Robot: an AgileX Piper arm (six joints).
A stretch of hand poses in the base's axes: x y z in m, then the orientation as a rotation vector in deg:
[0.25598 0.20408 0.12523 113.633 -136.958 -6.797]
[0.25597 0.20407 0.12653 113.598 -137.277 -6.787]
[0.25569 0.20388 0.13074 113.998 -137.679 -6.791]
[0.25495 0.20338 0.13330 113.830 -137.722 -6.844]
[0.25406 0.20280 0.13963 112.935 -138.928 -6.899]
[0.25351 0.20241 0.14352 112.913 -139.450 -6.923]
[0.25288 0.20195 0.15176 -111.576 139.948 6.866]
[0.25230 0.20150 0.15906 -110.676 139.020 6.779]
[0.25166 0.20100 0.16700 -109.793 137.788 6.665]
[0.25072 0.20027 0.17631 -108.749 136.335 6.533]
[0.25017 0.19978 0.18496 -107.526 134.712 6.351]
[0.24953 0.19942 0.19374 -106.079 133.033 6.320]
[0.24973 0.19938 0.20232 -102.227 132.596 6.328]
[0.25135 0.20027 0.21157 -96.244 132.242 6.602]
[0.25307 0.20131 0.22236 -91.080 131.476 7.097]
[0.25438 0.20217 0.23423 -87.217 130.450 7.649]
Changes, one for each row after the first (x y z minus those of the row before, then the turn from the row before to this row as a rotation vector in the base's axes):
[-0.00001 -0.00001 0.00130 0.127 -0.176 -0.156]
[-0.00028 -0.00019 0.00421 0.352 -0.442 0.012]
[-0.00074 -0.00050 0.00256 -0.021 0.080 -0.098]
[-0.00089 -0.00058 0.00633 0.224 -0.245 -0.946]
[-0.00055 -0.00039 0.00389 0.245 -0.295 -0.236]
[-0.00063 -0.00046 0.00824 0.788 -1.018 -0.915]
[-0.00058 -0.00045 0.00730 0.783 -1.019 -0.130]
[-0.00064 -0.00050 0.00794 0.916 -1.211 -0.009]
[-0.00094 -0.00073 0.00931 1.082 -1.429 -0.011]
[-0.00055 -0.00049 0.00865 1.214 -1.637 -0.043]
[-0.00064 -0.00036 0.00878 1.409 -1.705 -0.135]
[0.00020 -0.00004 0.00858 1.834 -1.927 -1.949]
[0.00162 0.00089 0.00925 2.785 -2.579 -3.228]
[0.00172 0.00104 0.01079 2.717 -2.339 -2.679]
[0.00131 0.00086 0.01187 2.321 -1.939 -1.871]

